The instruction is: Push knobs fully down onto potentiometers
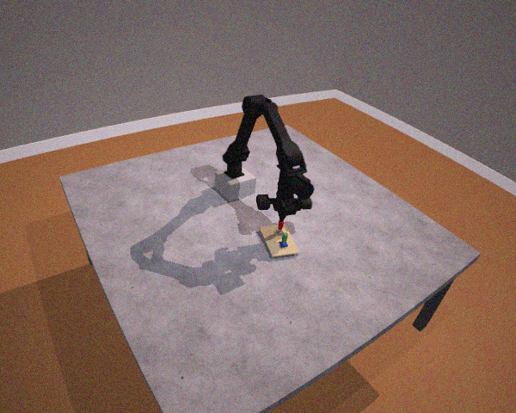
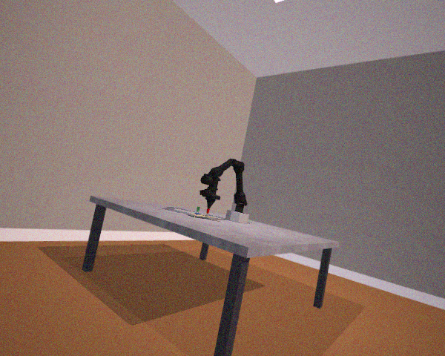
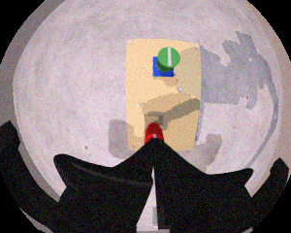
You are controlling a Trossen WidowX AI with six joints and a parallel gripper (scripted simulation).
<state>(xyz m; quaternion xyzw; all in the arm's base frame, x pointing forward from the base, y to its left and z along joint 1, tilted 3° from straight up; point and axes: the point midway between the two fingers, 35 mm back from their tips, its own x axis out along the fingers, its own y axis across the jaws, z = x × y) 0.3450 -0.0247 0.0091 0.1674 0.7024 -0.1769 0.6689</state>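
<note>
My gripper tip is 10 mm above the red knob. The rest, counted from my gripper tip: green knob: 60 mm ahead, 30 mm to the right, 10 mm below.
</note>
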